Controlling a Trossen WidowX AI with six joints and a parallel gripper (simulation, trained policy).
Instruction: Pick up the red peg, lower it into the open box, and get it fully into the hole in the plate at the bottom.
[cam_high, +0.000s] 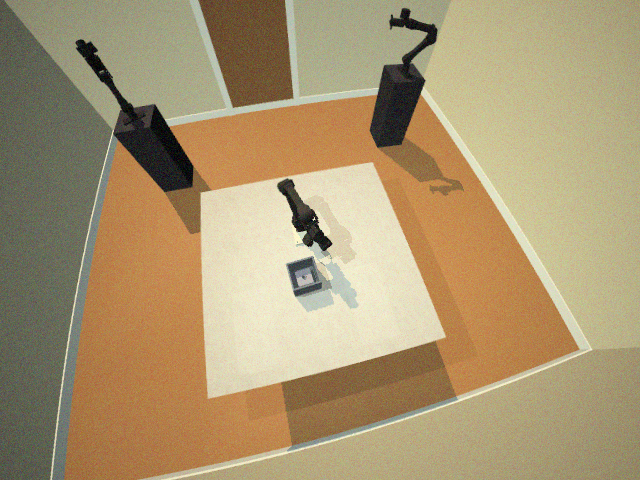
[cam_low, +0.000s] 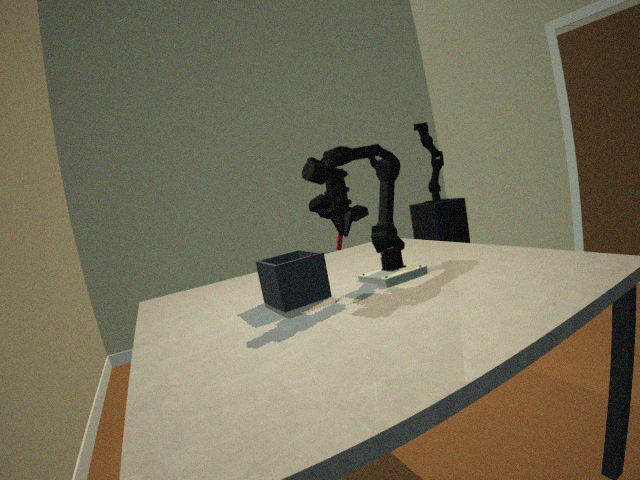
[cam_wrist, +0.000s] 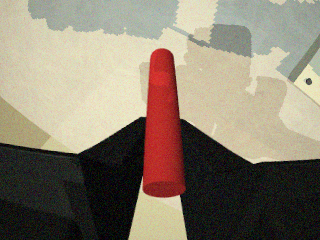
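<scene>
Now: the grey plate 12 cm ahead of my gripper tip, 15 cm to the right of it and 14 cm below it. Round my gripper tip: red peg 1 cm to the right.
</scene>
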